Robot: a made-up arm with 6 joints. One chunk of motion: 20 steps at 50 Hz.
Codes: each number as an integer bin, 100 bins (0 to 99) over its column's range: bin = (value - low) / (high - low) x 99, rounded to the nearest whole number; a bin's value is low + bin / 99 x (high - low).
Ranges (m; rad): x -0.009..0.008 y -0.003..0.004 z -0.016..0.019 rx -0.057..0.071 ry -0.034..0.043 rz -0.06..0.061
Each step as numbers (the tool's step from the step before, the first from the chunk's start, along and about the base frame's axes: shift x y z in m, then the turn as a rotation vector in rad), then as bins.
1 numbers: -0.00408 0.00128 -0.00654 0.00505 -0.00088 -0.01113
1 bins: 29 61 27 48 43 40
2 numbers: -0.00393 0.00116 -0.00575 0.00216 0.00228 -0.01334
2 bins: 30 59 29 46 47 38
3 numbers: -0.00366 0.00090 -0.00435 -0.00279 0.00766 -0.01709
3 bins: 31 55 33 42 54 35
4 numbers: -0.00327 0.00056 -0.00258 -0.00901 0.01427 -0.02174
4 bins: 33 50 38 37 62 31
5 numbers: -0.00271 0.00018 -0.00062 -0.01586 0.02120 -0.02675
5 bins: 37 45 44 32 71 27
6 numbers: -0.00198 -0.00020 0.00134 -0.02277 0.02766 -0.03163
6 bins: 41 40 49 26 79 23
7 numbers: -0.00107 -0.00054 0.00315 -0.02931 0.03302 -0.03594
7 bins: 46 35 54 21 86 20
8 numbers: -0.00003 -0.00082 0.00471 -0.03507 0.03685 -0.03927
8 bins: 52 31 59 17 91 17
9 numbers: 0.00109 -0.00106 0.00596 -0.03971 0.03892 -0.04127
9 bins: 59 27 62 13 94 15
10 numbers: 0.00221 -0.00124 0.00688 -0.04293 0.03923 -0.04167
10 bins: 65 25 65 11 94 15
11 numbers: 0.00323 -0.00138 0.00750 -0.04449 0.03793 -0.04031
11 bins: 71 23 66 10 92 16
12 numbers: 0.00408 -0.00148 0.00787 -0.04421 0.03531 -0.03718
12 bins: 76 21 68 10 89 19
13 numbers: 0.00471 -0.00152 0.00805 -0.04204 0.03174 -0.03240
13 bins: 80 21 68 12 85 23
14 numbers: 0.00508 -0.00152 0.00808 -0.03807 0.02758 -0.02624
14 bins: 82 21 68 15 79 28
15 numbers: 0.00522 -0.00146 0.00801 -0.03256 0.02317 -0.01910
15 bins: 83 22 68 19 74 33
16 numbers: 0.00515 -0.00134 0.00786 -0.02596 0.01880 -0.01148
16 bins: 82 23 67 24 68 40
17 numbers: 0.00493 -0.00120 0.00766 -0.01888 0.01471 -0.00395
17 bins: 81 25 67 29 63 46
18 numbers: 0.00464 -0.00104 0.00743 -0.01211 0.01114 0.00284
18 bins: 79 28 66 35 58 51
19 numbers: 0.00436 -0.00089 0.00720 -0.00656 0.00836 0.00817
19 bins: 78 30 66 39 54 56
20 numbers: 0.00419 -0.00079 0.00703 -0.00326 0.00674 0.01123
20 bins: 77 31 65 42 52 58
